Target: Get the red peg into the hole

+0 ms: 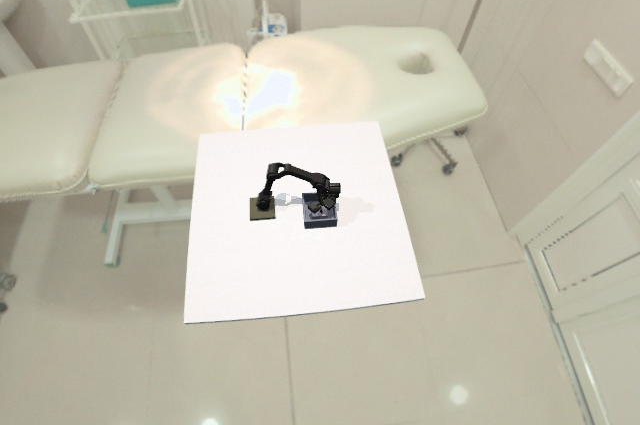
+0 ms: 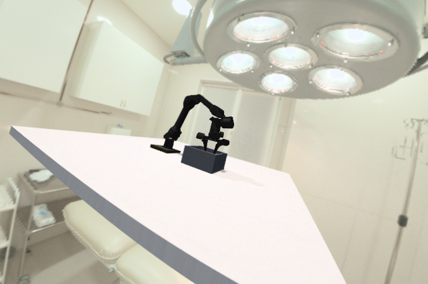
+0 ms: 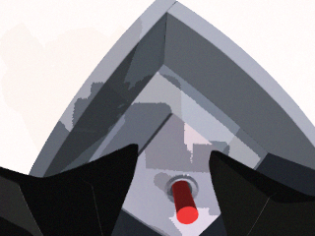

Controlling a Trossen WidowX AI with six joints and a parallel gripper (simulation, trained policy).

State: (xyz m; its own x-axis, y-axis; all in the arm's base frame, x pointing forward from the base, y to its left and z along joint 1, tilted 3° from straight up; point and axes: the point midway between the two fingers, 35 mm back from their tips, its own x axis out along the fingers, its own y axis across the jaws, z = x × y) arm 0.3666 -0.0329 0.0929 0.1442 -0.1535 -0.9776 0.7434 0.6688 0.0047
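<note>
My gripper tip is now 3 cm past the red peg, 3 cm above it and 2 cm to the right of it. Also, from my gripper tip: pale plate (3 cm below, 3 cm behind, 2 cm to the left); then dark grey box (5 cm below, 3 cm behind, 2 cm to the left).
</note>
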